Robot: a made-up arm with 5 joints.
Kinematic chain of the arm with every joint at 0, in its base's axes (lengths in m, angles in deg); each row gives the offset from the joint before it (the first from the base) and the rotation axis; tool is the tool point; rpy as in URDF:
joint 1: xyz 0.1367 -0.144 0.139 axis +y
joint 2: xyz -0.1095 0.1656 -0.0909 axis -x
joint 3: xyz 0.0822 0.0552 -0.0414 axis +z
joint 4: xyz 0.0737 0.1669 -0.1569 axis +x
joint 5: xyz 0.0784 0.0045 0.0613 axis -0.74 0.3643 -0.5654
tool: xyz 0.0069 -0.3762 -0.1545 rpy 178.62 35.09 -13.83
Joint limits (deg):
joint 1: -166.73..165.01
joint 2: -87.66..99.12
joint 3: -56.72..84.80
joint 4: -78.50..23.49
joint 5: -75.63..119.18
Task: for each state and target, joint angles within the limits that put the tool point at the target. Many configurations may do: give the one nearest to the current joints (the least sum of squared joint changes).
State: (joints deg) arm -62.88 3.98 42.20 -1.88 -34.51
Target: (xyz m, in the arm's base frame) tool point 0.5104 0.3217 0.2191
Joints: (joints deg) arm -60.46 -18.91 61.39 -20.54 -25.95
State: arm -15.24 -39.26 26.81 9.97 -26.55
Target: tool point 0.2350 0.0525 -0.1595
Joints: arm 8.23 -47.77 18.88 -11.25 12.51
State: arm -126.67 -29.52 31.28 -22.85 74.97
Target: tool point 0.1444 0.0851 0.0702
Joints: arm -133.00 12.51 28.19 -34.23 50.08
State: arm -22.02 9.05 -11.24 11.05 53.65
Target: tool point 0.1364 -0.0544 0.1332
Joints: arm -21.62 53.99 9.94 -10.08 39.59
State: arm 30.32 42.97 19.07 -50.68 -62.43
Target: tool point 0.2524 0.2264 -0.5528
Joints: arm 10.11 26.68 38.71 -11.03 -75.63
